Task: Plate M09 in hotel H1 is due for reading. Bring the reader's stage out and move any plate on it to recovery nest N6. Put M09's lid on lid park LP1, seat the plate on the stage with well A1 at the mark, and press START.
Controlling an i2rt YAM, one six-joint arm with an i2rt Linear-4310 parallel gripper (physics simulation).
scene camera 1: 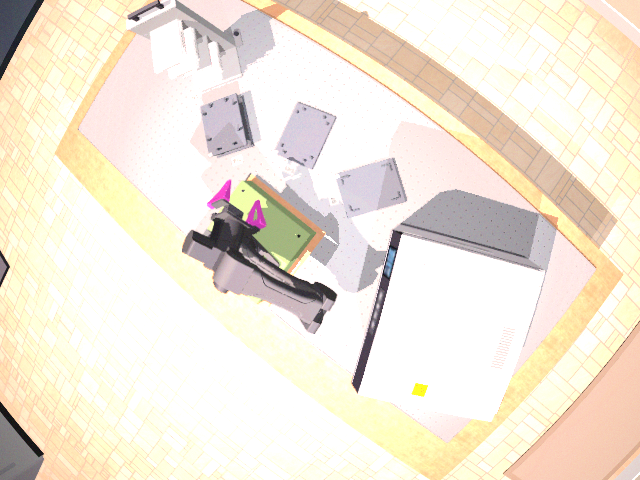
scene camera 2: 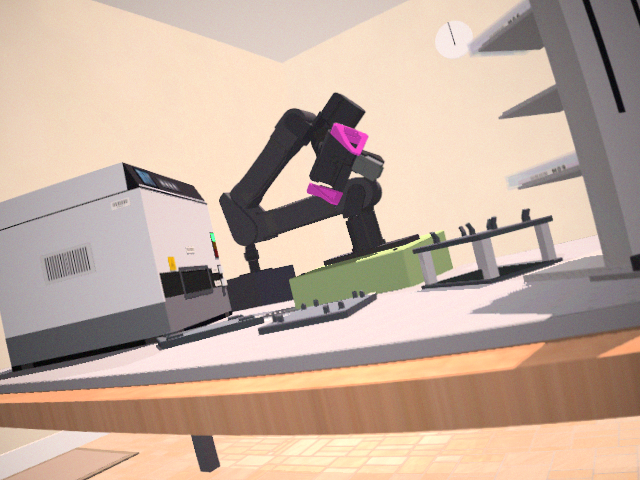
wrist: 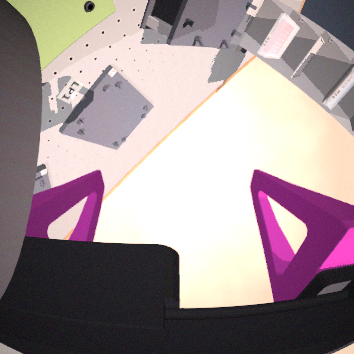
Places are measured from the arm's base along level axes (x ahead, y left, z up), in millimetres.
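Where they show: gripper, fingertip midpoint: (scene camera 1: 243, 190) (scene camera 2: 344, 179) (wrist: 176, 177); arm's base, origin of the base link: (scene camera 1: 246, 247) (scene camera 2: 370, 252).
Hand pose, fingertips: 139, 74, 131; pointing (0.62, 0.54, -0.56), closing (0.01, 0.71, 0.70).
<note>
Things, the pixels of their centre, and the offset from my fingertips, as dx, dy, dz. "*": a spot on its surface instead.
- hotel, body centre: (scene camera 2: 571, 37) (wrist: 328, 73) (scene camera 1: 185, 43) +175, +421, +25
- plate, surface spot: (scene camera 2: 547, 174) * +189, +363, -100
- Lid park LP1, body centre: (scene camera 2: 321, 308) (wrist: 114, 116) (scene camera 1: 304, 134) +181, +33, -191
- white reader, body centre: (scene camera 1: 448, 317) (scene camera 2: 117, 266) +128, -567, -29
- grey plate with corner brackets, body centre: (scene camera 2: 207, 329) (scene camera 1: 370, 187) +198, -198, -192
My gripper (scene camera 1: 241, 193) (scene camera 2: 347, 174) (wrist: 176, 177) is open and empty, high above the bench near the green base block. The hotel (scene camera 2: 573, 111) stands at the right in scene camera 2, and its lowest visible shelf holds a plate (scene camera 2: 547, 174) whose label seems to read M09. Lid park LP1 (scene camera 1: 306, 135) (scene camera 2: 317, 316) (wrist: 111, 109) is a grey pegged plate with no lid on it. The white reader (scene camera 1: 454, 320) (scene camera 2: 82, 289) has a green light lit. No extended stage shows; any plate inside is hidden. A grey plate with corner brackets (scene camera 1: 371, 187) (scene camera 2: 211, 331) has an unreadable label.
A raised two-level pegged stand (scene camera 1: 223, 126) (scene camera 2: 491, 236) (wrist: 212, 22) stands between the hotel and LP1. The green base block (scene camera 1: 289, 227) (scene camera 2: 356, 281) (wrist: 55, 25) is under the arm. Further hotel plates (wrist: 279, 37) (wrist: 342, 89) show in the wrist view.
</note>
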